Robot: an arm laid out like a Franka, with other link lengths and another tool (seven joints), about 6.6 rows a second.
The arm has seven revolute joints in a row. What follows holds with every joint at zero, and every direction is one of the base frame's. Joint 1 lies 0.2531 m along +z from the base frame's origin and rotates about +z. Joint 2 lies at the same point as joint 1 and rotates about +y. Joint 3 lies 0.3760 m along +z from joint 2 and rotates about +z. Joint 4 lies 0.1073 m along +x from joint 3 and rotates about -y. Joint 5 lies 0.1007 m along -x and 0.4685 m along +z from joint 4 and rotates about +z. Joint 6 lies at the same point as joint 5 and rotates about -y. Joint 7 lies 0.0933 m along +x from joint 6 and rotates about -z. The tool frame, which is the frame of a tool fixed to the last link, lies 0.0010 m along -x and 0.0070 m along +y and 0.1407 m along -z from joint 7; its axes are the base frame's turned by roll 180.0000, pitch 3.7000 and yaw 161.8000 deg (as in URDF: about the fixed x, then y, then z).
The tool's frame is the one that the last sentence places.
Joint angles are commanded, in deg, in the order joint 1, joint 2, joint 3, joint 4, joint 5, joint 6, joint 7. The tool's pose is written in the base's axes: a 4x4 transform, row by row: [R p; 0 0 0 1], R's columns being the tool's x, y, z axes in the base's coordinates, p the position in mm. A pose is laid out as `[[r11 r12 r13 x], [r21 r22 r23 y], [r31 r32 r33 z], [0 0 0 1]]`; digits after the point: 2 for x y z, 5 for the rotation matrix.
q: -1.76, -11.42, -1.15, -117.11, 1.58, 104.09, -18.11
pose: [[-0.99751 0.05936 0.03817 594.96], [0.06046 0.99777 0.02824 -21.36], [-0.03641 0.03047 -0.99887 470.21], [0 0 0 1]]
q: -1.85, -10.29, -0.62, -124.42, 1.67, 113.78, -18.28
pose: [[-0.99679 0.05341 0.05972 596.35], [0.05500 0.99816 0.02533 -16.88], [-0.05826 0.02854 -0.99789 401.56], [0 0 0 1]]
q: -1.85, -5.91, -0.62, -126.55, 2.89, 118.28, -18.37
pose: [[-0.99751 0.06570 0.02581 606.80], [0.06676 0.99684 0.04300 -15.82], [-0.02290 0.04462 -0.99874 342.10], [0 0 0 1]]
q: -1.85, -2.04, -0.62, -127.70, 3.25, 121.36, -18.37
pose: [[-0.99730 0.07309 -0.00767 612.71], [0.07265 0.99623 0.04736 -15.96], [0.01110 0.04667 -0.99885 294.70], [0 0 0 1]]
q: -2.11, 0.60, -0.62, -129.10, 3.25, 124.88, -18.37
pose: [[-0.99659 0.08078 -0.01660 614.09], [0.07996 0.99577 0.04524 -19.33], [0.02018 0.04376 -0.99884 258.75], [0 0 0 1]]
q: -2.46, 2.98, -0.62, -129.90, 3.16, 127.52, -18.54
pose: [[-0.99603 0.08520 -0.02592 615.03], [0.08405 0.99554 0.04274 -23.65], [0.02944 0.04039 -0.99875 229.82], [0 0 0 1]]
